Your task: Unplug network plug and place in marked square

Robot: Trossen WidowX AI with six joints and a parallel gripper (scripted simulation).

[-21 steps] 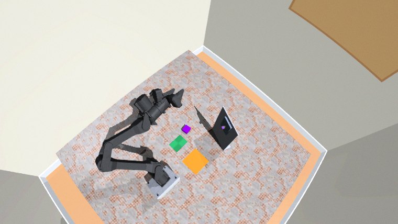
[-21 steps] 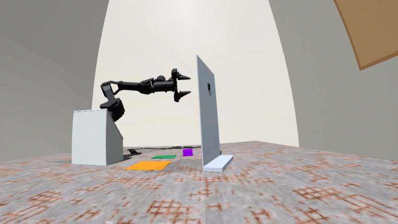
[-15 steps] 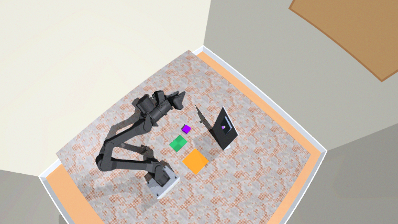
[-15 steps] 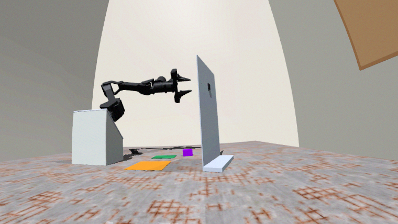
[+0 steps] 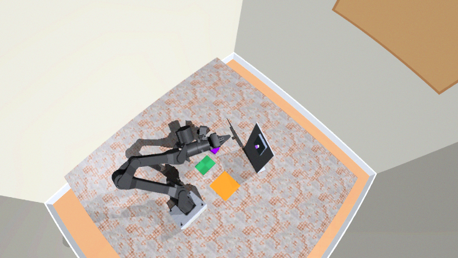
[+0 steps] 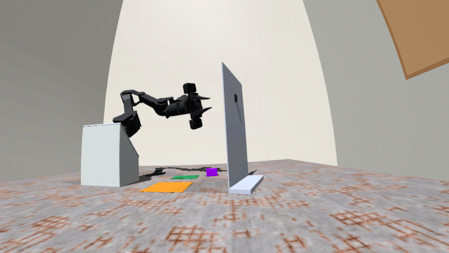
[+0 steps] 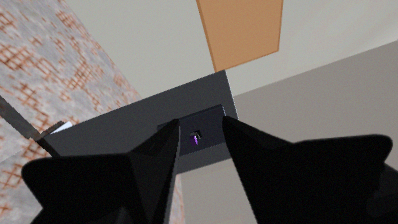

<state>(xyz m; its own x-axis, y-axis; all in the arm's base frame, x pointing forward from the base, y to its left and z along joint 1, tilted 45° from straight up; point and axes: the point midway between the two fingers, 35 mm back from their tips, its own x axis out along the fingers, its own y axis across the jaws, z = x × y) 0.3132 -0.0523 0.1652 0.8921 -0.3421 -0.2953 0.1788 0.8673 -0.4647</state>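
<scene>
My gripper tip is now 70 mm short of the network plug, 130 mm to the left of it and 30 mm above it. Round my gripper tip: green square: 110 mm behind, 40 mm to the left, 280 mm below; upright panel: 90 mm ahead, 140 mm to the right, 130 mm below; orange square: 130 mm behind, 120 mm to the right, 280 mm below.
</scene>
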